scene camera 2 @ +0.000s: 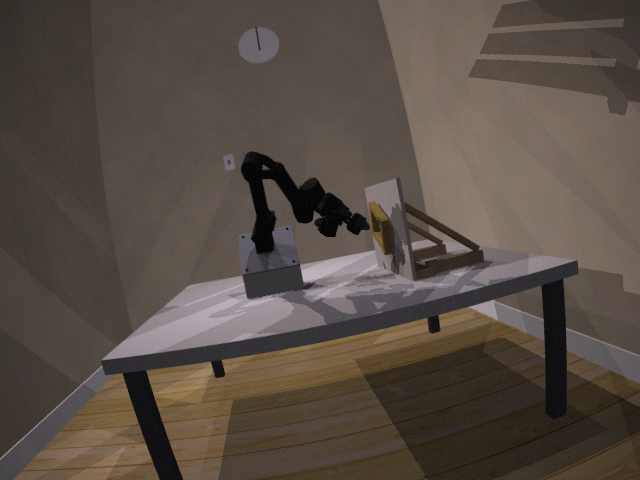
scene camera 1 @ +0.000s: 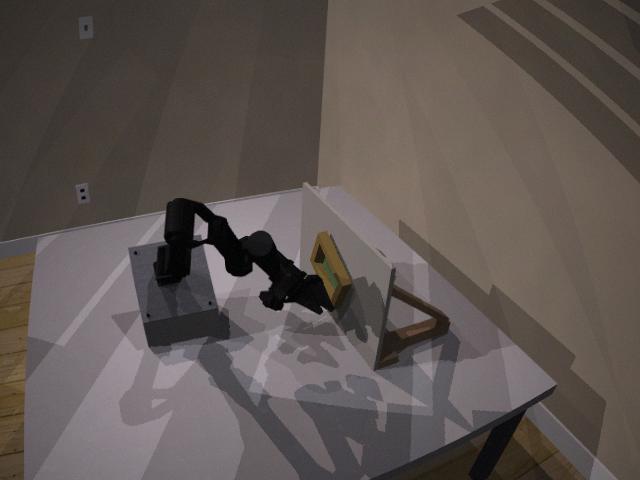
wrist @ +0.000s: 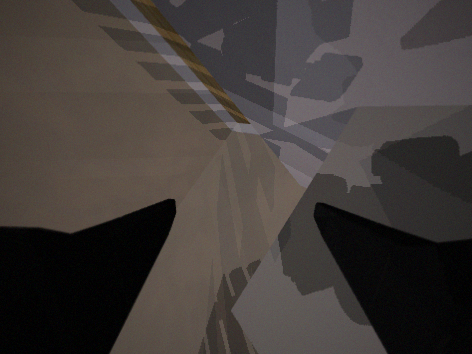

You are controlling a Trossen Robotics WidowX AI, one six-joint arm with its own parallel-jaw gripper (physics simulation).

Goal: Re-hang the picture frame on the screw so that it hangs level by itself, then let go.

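Places are measured from the arm's base along level axes (x ahead, y left, z up), in centimetres.
Pixels of known places: gripper, fingertip midpoint: [scene camera 2: 360,221] [scene camera 1: 327,311] [wrist: 245,207]; arm's base at its link origin: [scene camera 2: 264,246] [scene camera 1: 167,272].
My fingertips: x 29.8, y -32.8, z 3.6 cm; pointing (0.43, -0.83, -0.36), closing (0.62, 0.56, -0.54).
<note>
Ahead of a thing's pixels: the offset from my fingertips to its top centre. "spot": to the spot under its first point. Level surfaces: height alone.
The picture frame {dx +10.5, dy +19.0, dz +5.3 cm} [scene camera 1: 337,263] [scene camera 2: 384,237], yellow wood with a green picture, is at the front face of the upright pale board [scene camera 1: 356,255] [scene camera 2: 379,193] [wrist: 295,320]. It is tilted against the board's top edge, its end nearer the scene cameras lower. The screw and the frame's back are hidden. My gripper [scene camera 1: 326,310] [scene camera 2: 367,226] [wrist: 245,207] is open and empty. In the first scene view its fingertips appear beside the frame's lower near corner; whether they touch it I cannot tell. The frame does not show in the wrist view.
Brown wooden struts {spot: dx +26.8, dy +0.3, dz -16.3 cm} [scene camera 1: 413,333] [scene camera 2: 454,262] brace the board from behind on the white table {dz -20.1 cm} [scene camera 1: 93,413] [scene camera 2: 196,330]. The arm stands on a grey base block [scene camera 1: 180,328] [scene camera 2: 273,281]. The board's face runs along the right side of the wrist view.
</note>
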